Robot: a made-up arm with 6 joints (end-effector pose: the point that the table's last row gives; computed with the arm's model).
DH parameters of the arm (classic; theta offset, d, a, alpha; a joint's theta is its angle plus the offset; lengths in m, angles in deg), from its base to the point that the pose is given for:
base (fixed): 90 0.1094 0 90
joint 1: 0 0.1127 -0.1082 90
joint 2: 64.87 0 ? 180
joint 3: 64.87 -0.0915 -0.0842 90
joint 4: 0 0.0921 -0.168 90
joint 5: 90 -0.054 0.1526 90
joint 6: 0 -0.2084 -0.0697 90
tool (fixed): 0 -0.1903 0 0
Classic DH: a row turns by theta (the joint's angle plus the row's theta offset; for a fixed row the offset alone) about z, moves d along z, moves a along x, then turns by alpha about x.
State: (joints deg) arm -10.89 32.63 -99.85 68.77 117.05 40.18
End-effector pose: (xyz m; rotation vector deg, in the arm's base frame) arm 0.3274 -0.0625 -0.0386 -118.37 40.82 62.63
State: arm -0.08 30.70 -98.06 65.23 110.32 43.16
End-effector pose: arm 0.3130 -0.0057 -0.0603 -113.25 34.57 71.94
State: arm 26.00 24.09 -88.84 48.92 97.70 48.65
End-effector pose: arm 0.2330 0.1252 -0.0328 -99.48 0.49 95.90
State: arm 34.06 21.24 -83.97 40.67 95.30 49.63
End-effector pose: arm 0.1937 0.1445 -0.0058 -94.04 -16.37 103.04
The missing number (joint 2, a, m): 0.2047
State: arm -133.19 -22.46 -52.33 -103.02 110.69 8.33
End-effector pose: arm 0.0587 0.0889 0.0879 64.28 111.30 -29.03
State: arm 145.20 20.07 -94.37 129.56 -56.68 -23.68
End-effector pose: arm 0.2801 0.4443 -0.0673 31.77 -14.31 -173.24
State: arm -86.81 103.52 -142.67 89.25 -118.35 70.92
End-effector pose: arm 0.1642 -0.2022 0.0751 -54.57 -86.14 -143.38
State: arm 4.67 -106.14 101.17 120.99 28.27 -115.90
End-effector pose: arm -0.2389 -0.1531 -0.4800 29.80 49.55 81.00
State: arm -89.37 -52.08 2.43 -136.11 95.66 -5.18
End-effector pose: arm 0.0888 0.1820 0.1244 -68.33 -127.98 96.99
